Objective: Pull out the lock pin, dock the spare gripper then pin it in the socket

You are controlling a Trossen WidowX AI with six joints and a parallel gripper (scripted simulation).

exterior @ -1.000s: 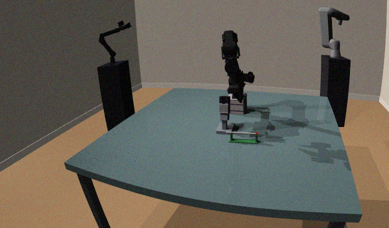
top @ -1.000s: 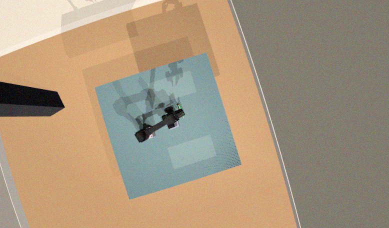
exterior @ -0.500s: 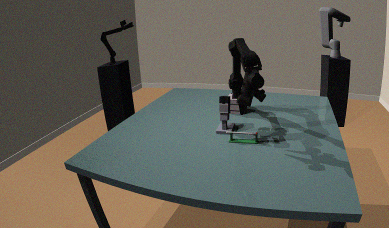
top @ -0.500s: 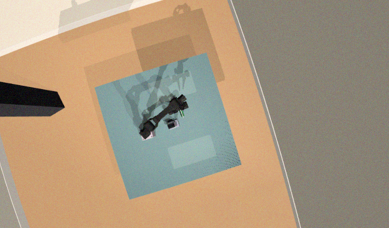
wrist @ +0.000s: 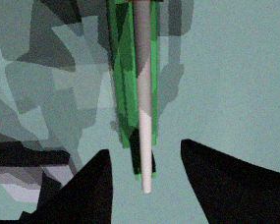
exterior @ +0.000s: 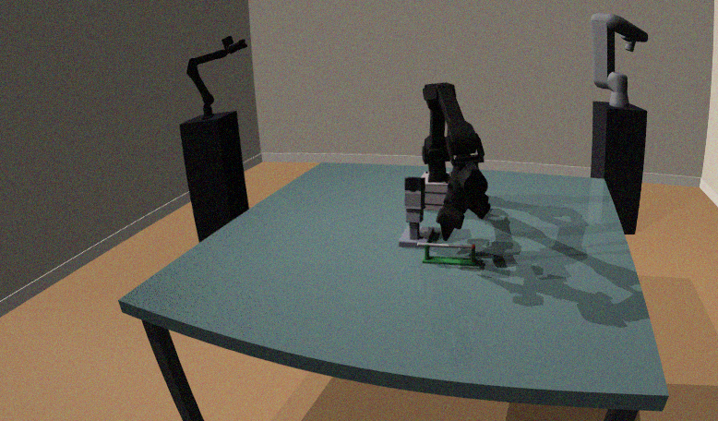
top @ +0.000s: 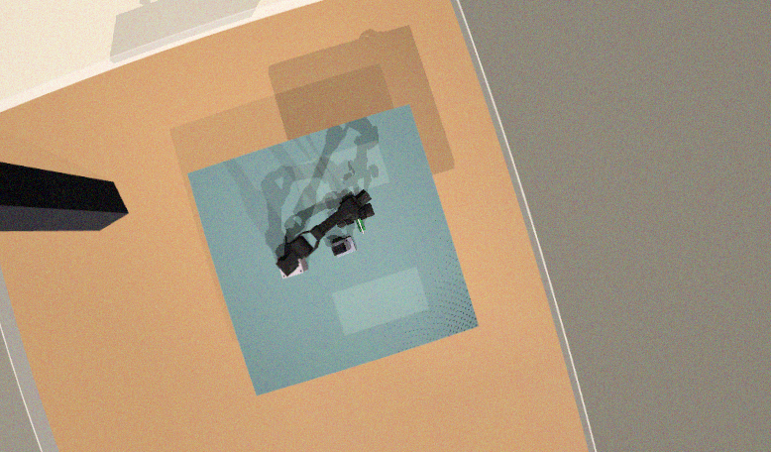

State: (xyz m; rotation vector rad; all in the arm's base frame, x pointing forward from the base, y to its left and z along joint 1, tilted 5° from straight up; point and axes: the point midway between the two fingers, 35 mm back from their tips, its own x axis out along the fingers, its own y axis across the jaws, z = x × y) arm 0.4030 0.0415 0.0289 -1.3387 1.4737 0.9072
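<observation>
Now: gripper tip 10 mm to the right of the green cradle and 40 mm above it. Also, from my gripper tip: socket (130 mm behind, 90 mm to the right, 20 mm below); spare gripper (130 mm behind, 90 mm to the right, 60 mm above).
</observation>
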